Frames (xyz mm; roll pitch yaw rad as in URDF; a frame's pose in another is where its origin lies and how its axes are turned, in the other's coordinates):
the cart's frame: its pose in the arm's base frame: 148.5 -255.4 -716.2 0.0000 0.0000 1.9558
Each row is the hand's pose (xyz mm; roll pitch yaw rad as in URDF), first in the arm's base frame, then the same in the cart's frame.
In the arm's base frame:
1: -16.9 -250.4 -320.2 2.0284 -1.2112 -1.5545
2: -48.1 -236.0 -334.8 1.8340 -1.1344 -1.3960
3: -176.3 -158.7 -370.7 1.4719 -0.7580 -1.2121
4: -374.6 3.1 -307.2 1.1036 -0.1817 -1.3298
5: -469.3 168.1 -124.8 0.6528 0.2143 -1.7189
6: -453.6 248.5 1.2 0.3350 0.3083 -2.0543
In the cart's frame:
1: 66.8 151.4 396.0 2.0284 -1.2112 2.7729
2: 91.8 174.9 381.4 1.8340 -1.1344 2.9314
3: 211.6 264.7 345.5 1.4719 -0.7580 3.1153
4: 436.0 387.7 409.0 1.1036 -0.1817 2.9976
5: 624.5 413.5 591.4 0.6528 0.2143 2.6085
6: 693.1 368.8 717.4 0.3350 0.3083 2.2731

